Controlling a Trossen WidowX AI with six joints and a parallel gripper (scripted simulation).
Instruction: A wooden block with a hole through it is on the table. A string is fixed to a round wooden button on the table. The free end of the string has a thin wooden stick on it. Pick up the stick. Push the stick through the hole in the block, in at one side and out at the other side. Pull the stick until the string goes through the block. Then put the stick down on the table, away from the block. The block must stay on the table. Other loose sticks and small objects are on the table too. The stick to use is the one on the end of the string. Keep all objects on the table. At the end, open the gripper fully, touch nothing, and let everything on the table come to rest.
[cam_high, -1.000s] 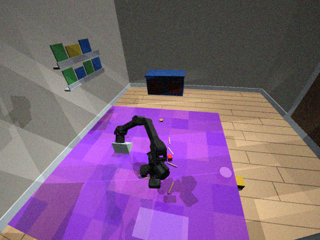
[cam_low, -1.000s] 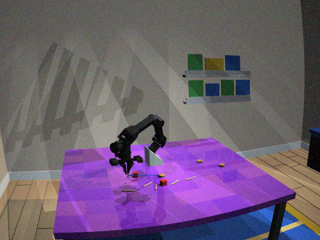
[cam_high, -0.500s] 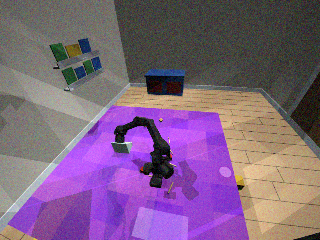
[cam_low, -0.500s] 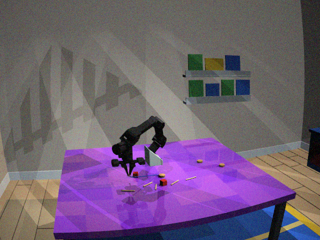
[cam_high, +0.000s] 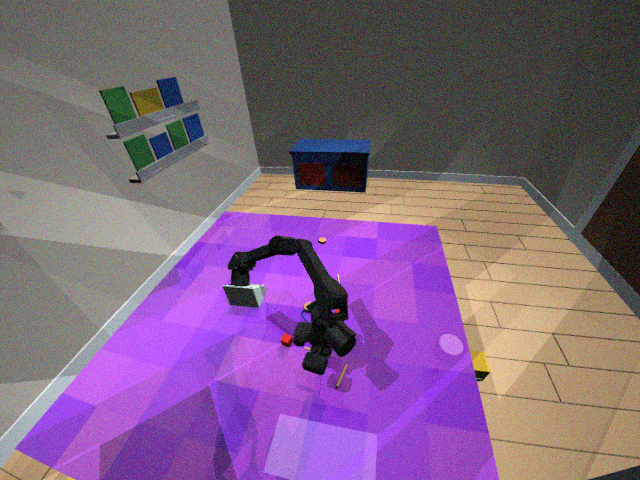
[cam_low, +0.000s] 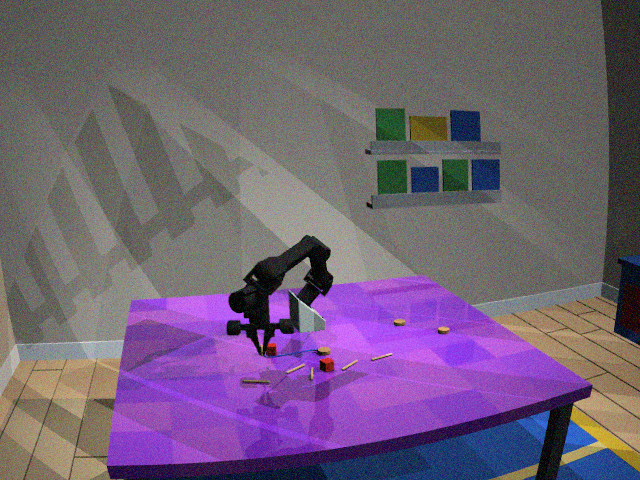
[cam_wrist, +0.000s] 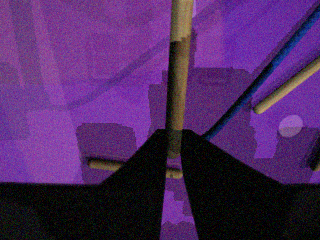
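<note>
Right now my gripper tip is 15 cm past the red block, 4 cm to the right of it and 5 cm above it. Also, from my gripper tip: thin wooden stick: 2 cm behind; round wooden button: 11 cm behind, 20 cm to the left, 5 cm below.
</note>
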